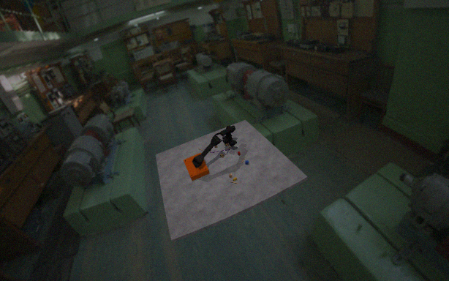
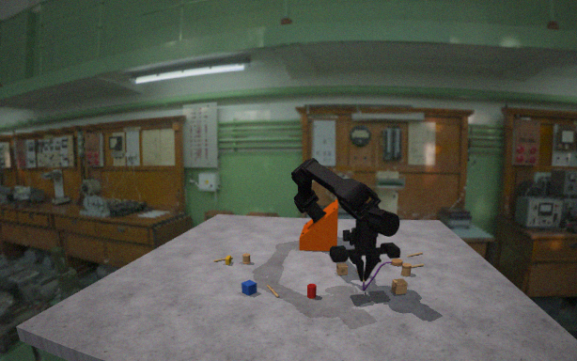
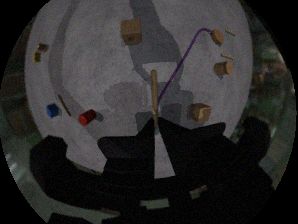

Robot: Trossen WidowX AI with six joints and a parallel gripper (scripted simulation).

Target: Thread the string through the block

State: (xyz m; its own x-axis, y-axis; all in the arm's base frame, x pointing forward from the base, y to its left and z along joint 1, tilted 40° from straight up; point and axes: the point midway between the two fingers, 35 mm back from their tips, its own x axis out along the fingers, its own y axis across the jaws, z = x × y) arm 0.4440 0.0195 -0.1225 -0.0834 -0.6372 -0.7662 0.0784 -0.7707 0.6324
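The red cylinder lies 1 cm ahead of my gripper tip, 14 cm to the right of it and 2 cm below it. From my gripper tip the other things lie so: blue cube 1 cm behind, 32 cm to the right, 3 cm below; then thin wooden stick 2 cm behind; then round wooden button 21 cm behind, 17 cm to the left, 4 cm below.
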